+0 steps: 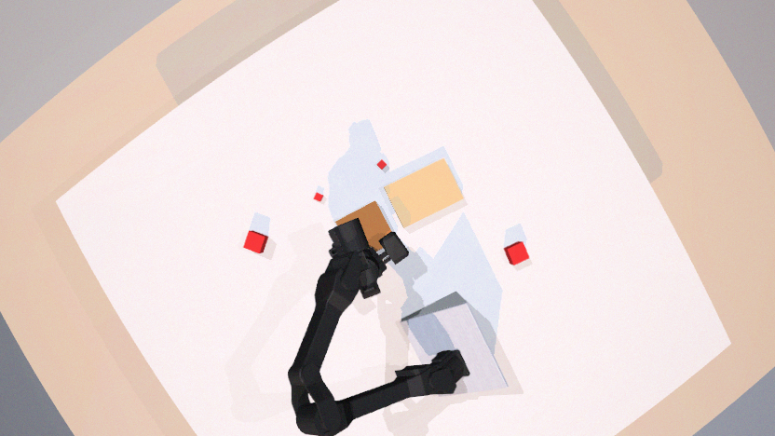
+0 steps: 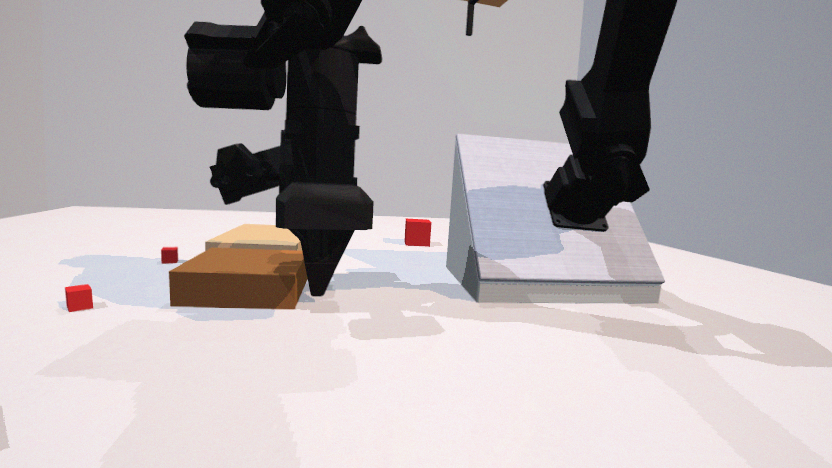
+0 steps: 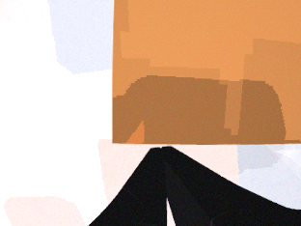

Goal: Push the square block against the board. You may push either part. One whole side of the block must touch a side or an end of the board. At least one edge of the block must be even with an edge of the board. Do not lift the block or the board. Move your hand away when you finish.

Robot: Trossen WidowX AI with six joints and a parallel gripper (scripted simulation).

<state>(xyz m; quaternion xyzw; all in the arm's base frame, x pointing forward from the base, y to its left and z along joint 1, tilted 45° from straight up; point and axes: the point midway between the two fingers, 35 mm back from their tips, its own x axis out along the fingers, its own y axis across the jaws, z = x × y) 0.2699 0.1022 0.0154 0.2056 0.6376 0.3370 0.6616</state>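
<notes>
Now: the brown square block 70 mm ahead of my gripper tip, 30 mm to the right of it and 10 mm above it. From my gripper tip the other things lie so: tan board (90 mm ahead, 180 mm to the right, 10 mm above).
</notes>
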